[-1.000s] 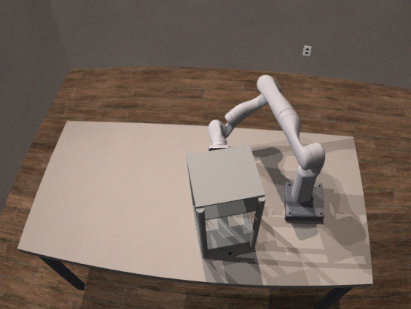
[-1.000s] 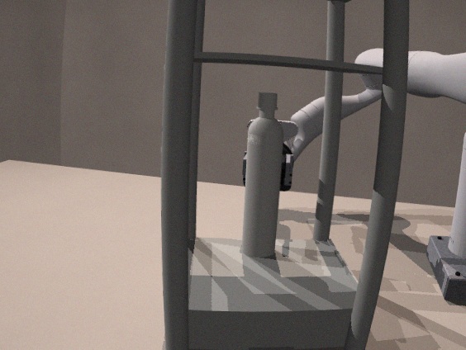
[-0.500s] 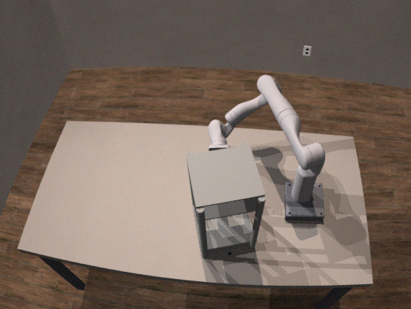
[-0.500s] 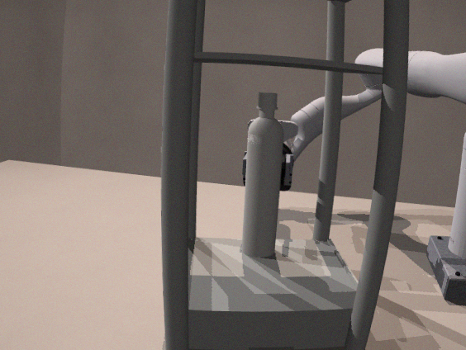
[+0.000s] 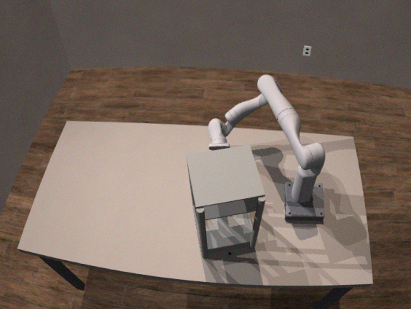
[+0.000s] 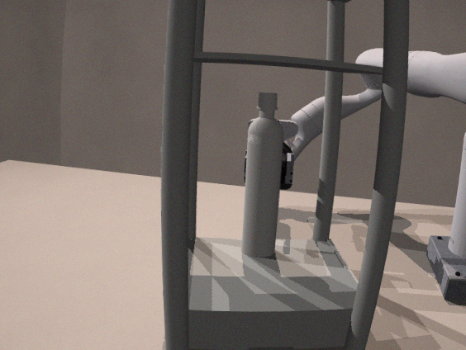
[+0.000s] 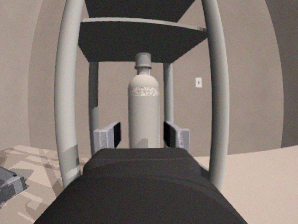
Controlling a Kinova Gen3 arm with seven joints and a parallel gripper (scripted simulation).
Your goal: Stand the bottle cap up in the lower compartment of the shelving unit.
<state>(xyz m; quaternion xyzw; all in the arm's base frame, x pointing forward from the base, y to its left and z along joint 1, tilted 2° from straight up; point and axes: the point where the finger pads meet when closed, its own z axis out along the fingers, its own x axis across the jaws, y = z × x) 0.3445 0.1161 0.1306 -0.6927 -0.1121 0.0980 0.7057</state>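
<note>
Right now my hand is 120 mm to the right of the shelving unit, 50 mm below it and 50 mm past it.
</note>
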